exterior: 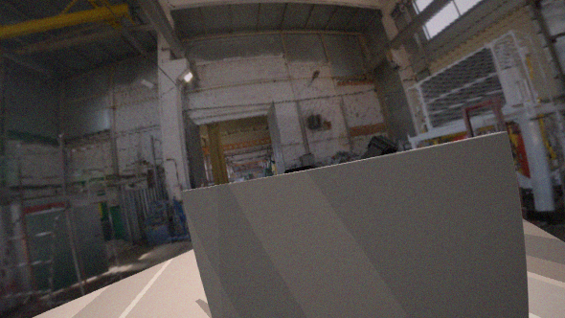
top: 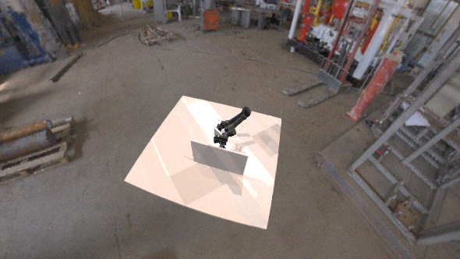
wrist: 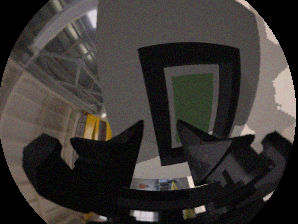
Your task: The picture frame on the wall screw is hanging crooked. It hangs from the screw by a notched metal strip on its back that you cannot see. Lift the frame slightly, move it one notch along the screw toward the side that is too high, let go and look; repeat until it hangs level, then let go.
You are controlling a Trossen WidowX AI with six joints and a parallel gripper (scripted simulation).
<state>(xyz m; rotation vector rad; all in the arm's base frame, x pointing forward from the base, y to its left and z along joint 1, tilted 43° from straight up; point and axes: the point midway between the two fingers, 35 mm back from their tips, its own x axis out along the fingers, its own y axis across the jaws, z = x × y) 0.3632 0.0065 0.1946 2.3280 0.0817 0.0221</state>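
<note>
My gripper tip is 5 cm above the picture frame, 1 cm to the left of it and 1 cm short of it. From my gripper tip the other things lie so: wall panel 7 cm below, 2 cm ahead.
</note>
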